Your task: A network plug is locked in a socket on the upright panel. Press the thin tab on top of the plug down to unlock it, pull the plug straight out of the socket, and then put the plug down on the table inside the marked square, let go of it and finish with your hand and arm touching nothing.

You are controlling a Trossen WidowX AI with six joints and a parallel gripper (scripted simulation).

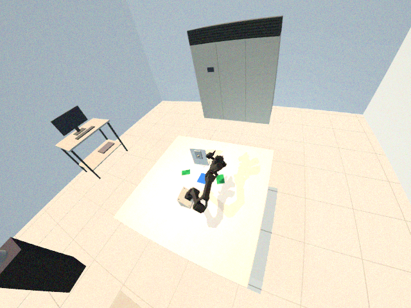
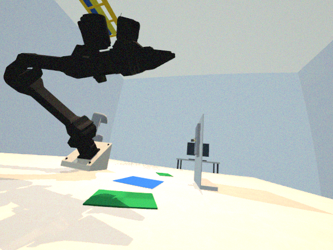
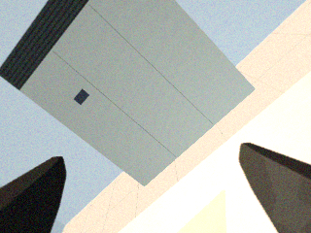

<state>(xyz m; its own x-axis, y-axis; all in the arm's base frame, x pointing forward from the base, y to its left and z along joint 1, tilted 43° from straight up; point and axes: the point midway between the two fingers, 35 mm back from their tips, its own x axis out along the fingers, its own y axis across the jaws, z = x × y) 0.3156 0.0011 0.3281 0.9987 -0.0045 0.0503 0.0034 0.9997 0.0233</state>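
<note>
My gripper tip is 260 mm to the right of the network plug, 150 mm above it and 80 mm short of it. Also, from my gripper tip: blue square 310 mm below, 160 mm to the left, 90 mm behind; upright grey panel 260 mm to the left, 210 mm below, 100 mm ahead.
</note>
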